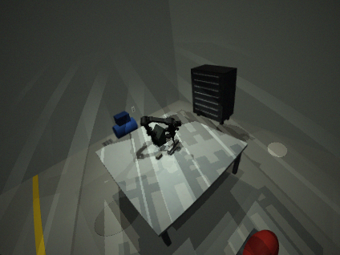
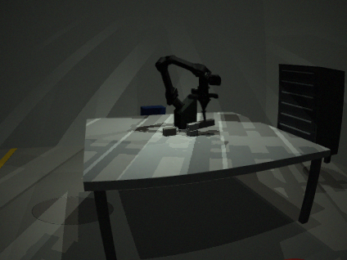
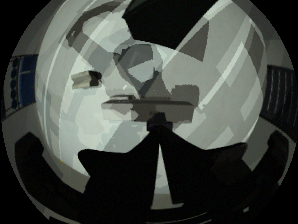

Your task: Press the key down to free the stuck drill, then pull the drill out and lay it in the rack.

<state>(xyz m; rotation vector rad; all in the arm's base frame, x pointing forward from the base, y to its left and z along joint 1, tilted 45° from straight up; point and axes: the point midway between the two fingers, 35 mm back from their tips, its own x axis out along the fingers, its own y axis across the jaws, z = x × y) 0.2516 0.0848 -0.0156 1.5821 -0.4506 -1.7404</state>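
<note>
Right now my gripper tip is 80 mm above the drill, 40 mm to the left of it and 20 mm short of it. Also, from my gripper tip: small dark block 200 mm to the right, 120 mm below, 10 mm behind.
</note>
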